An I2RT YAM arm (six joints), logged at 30 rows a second.
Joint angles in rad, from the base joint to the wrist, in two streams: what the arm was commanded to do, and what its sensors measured. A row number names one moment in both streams.
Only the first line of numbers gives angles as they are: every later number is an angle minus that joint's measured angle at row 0.
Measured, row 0:
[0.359, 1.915, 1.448, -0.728, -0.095, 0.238]
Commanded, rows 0 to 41:
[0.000, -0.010, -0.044, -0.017, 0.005, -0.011]
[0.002, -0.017, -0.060, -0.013, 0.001, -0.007]
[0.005, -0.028, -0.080, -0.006, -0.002, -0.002]
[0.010, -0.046, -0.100, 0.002, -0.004, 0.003]
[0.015, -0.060, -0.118, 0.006, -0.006, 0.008]
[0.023, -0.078, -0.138, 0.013, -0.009, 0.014]
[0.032, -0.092, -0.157, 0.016, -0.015, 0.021]
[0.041, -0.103, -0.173, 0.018, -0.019, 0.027]
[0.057, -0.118, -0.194, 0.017, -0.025, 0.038]
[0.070, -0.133, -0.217, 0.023, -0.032, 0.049]
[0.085, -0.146, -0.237, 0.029, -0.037, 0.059]
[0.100, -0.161, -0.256, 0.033, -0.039, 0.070]
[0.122, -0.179, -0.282, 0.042, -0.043, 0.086]
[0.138, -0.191, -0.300, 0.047, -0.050, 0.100]
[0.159, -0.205, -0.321, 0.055, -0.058, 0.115]
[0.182, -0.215, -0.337, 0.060, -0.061, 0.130]
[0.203, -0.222, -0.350, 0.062, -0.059, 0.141]
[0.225, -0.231, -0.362, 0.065, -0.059, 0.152]
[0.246, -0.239, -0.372, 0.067, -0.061, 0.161]
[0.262, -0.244, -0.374, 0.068, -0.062, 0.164]
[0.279, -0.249, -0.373, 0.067, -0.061, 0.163]
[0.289, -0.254, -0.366, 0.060, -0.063, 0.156]
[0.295, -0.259, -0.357, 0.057, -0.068, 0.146]
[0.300, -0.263, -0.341, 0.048, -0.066, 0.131]
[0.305, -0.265, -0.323, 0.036, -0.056, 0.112]
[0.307, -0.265, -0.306, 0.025, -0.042, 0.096]
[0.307, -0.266, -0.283, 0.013, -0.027, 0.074]
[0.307, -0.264, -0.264, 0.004, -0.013, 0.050]
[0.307, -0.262, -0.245, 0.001, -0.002, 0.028]
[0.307, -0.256, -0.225, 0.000, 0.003, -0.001]
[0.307, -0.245, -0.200, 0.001, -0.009, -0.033]
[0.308, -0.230, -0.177, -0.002, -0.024, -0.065]
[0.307, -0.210, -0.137, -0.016, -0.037, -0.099]
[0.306, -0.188, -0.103, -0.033, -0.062, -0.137]
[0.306, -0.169, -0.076, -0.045, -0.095, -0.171]
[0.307, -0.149, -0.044, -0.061, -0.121, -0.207]
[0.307, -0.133, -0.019, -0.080, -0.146, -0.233]
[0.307, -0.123, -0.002, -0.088, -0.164, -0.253]
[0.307, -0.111, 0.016, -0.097, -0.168, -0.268]
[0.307, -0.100, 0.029, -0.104, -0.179, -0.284]
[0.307, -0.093, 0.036, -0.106, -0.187, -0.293]
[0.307, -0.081, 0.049, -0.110, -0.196, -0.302]
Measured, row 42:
[0.307, -0.098, 0.025, -0.061, -0.138, -0.219]
